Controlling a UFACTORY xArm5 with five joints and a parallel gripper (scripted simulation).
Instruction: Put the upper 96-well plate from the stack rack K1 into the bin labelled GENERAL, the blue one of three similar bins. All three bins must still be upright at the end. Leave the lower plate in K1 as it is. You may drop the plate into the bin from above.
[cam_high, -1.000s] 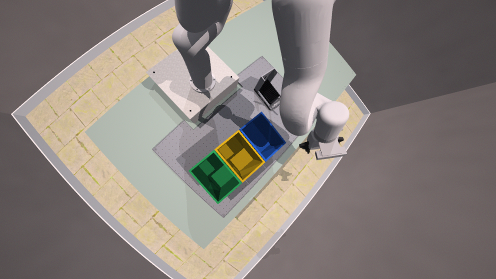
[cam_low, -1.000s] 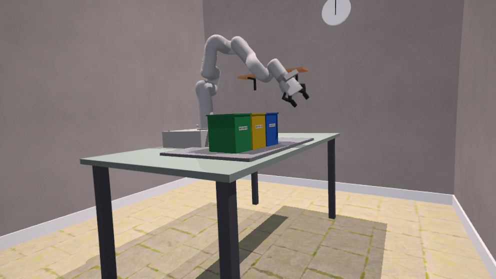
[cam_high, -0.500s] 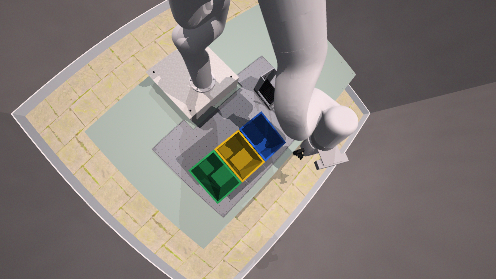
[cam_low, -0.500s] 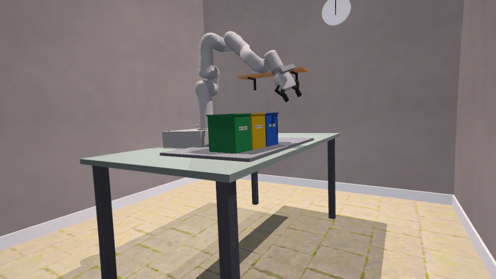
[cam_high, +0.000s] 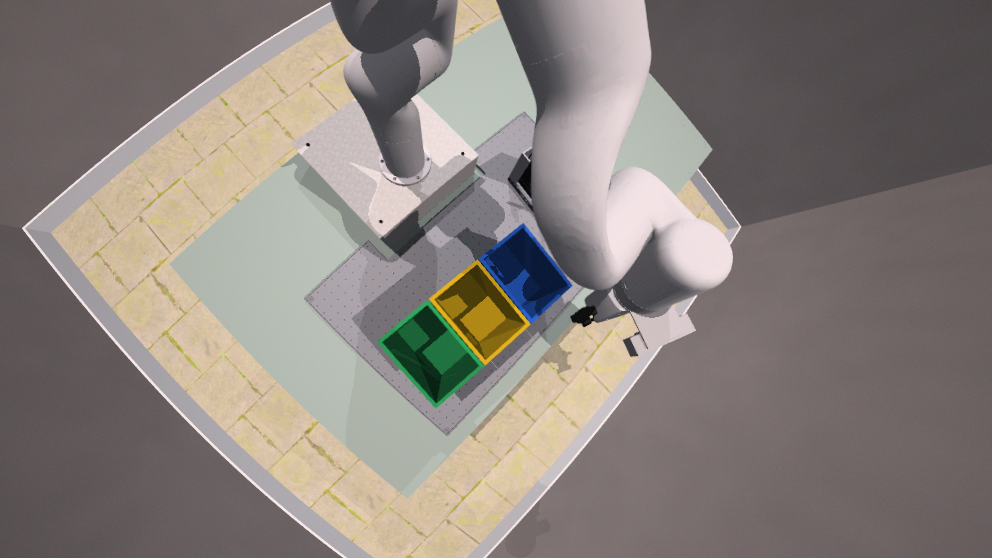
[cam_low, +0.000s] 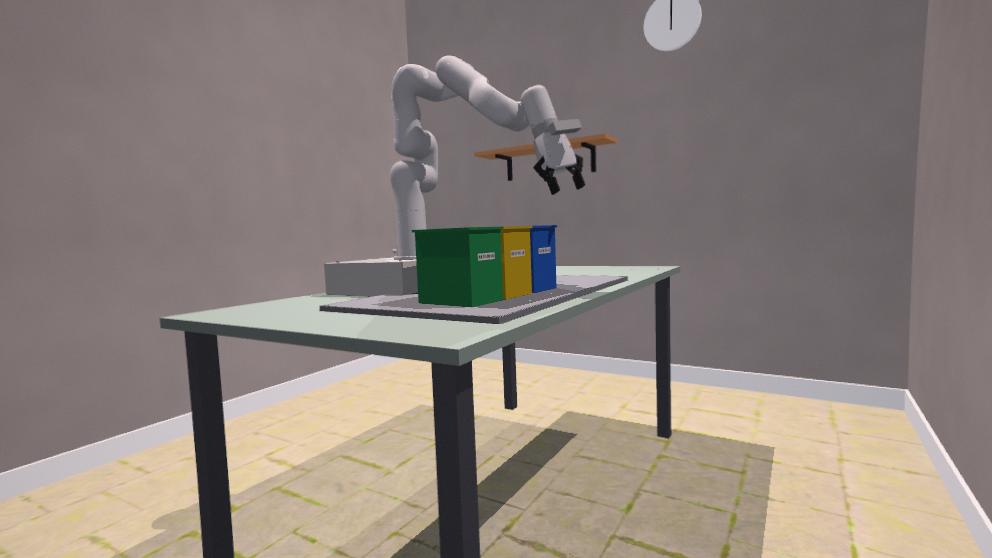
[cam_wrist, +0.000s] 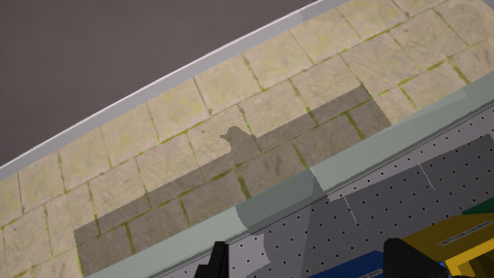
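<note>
My hand is 31 cm past the black 96-well plate, 24 cm above it and 18 cm to the right of it. Also, from my hand: yellow bin 19 cm below, 18 cm to the right, 13 cm behind; then blue bin 19 cm below, 14 cm behind, 5 cm to the right; then green bin 31 cm to the right, 19 cm below, 12 cm behind.
</note>
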